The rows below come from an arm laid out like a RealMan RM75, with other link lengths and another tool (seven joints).
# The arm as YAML. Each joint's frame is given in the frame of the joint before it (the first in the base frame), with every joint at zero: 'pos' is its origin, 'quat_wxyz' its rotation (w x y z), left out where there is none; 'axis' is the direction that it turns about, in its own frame. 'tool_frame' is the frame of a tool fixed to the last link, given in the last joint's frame.
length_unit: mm
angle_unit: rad
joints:
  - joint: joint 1
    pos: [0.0, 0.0, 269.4]
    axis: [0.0, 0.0, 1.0]
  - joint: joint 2
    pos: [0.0, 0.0, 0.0]
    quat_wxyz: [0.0, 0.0, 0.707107, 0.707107]
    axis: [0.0, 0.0, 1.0]
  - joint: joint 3
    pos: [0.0, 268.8, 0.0]
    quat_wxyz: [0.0, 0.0, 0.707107, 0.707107]
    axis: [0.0, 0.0, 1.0]
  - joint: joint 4
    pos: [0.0, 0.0, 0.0]
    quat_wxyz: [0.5, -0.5, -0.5, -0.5]
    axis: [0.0, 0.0, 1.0]
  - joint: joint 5
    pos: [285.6, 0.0, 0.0]
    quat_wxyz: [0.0, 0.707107, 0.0, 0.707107]
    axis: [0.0, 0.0, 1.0]
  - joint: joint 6
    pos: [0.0, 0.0, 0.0]
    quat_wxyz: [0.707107, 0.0, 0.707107, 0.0]
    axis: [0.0, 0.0, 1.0]
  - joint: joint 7
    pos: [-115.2, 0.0, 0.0]
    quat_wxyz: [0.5, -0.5, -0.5, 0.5]
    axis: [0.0, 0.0, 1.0]
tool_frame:
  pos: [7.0, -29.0, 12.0]
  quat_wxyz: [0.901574, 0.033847, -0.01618, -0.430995]
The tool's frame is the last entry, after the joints.
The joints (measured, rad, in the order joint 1, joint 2, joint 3, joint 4, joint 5, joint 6, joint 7), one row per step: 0.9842 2.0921 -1.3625 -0.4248 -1.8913 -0.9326 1.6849; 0.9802 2.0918 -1.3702 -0.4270 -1.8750 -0.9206 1.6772; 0.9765 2.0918 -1.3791 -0.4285 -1.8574 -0.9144 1.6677; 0.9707 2.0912 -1.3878 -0.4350 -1.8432 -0.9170 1.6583; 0.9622 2.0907 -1.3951 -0.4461 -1.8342 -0.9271 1.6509; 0.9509 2.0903 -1.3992 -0.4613 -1.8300 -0.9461 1.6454; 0.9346 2.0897 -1.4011 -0.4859 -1.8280 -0.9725 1.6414; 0.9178 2.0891 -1.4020 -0.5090 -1.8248 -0.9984 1.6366; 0.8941 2.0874 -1.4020 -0.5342 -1.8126 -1.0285 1.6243; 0.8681 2.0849 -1.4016 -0.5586 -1.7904 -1.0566 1.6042
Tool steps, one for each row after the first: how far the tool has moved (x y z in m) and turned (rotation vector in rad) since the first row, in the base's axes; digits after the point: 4 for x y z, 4 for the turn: 0.0001 0.0008 -0.0002 0.0116 0.0058 0.0019; 0.0001 0.0005 -0.0007 0.0167 0.0123 0.0057; -0.0002 -0.0005 -0.0006 0.0155 0.0187 0.0135; -0.0003 -0.0023 0.0001 0.0086 0.0247 0.0228; -0.0002 -0.0050 0.0015 -0.0044 0.0321 0.0324; -0.0007 -0.0082 0.0042 -0.0196 0.0434 0.0443; -0.0005 -0.0115 0.0071 -0.0342 0.0555 0.0545; 0.0014 -0.0157 0.0111 -0.0483 0.0755 0.0645; 0.0038 -0.0197 0.0158 -0.0571 0.1023 0.0763
